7 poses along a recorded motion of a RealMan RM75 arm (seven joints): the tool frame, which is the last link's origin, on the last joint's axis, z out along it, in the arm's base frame.
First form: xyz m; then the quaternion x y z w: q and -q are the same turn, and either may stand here.
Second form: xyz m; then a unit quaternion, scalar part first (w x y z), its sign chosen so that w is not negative. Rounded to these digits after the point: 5 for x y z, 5 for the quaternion.
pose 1, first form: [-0.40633 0.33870 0.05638 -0.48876 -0.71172 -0.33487 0.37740]
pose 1, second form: [-0.40633 0.33870 0.05638 0.37740 -0.48876 -0.71172 -0.33487]
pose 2, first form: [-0.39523 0.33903 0.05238 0.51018 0.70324 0.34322 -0.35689]
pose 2, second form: [-0.39523 0.33903 0.05238 0.35689 -0.51018 -0.70324 -0.34322]
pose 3, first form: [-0.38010 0.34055 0.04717 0.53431 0.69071 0.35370 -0.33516]
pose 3, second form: [-0.38010 0.34055 0.04717 0.33516 -0.53431 -0.69071 -0.35370]
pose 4, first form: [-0.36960 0.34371 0.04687 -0.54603 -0.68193 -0.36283 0.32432]
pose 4, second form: [-0.36960 0.34371 0.04687 0.32432 -0.54603 -0.68193 -0.36283]
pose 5, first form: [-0.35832 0.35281 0.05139 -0.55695 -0.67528 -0.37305 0.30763]
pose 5, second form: [-0.35832 0.35281 0.05139 0.30763 -0.55695 -0.67528 -0.37305]
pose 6, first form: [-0.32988 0.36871 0.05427 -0.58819 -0.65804 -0.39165 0.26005]
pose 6, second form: [-0.32988 0.36871 0.05427 0.26005 -0.58819 -0.65804 -0.39165]
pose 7, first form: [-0.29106 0.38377 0.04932 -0.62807 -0.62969 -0.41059 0.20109]
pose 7, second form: [-0.29106 0.38377 0.04932 0.20109 -0.62807 -0.62969 -0.41059]
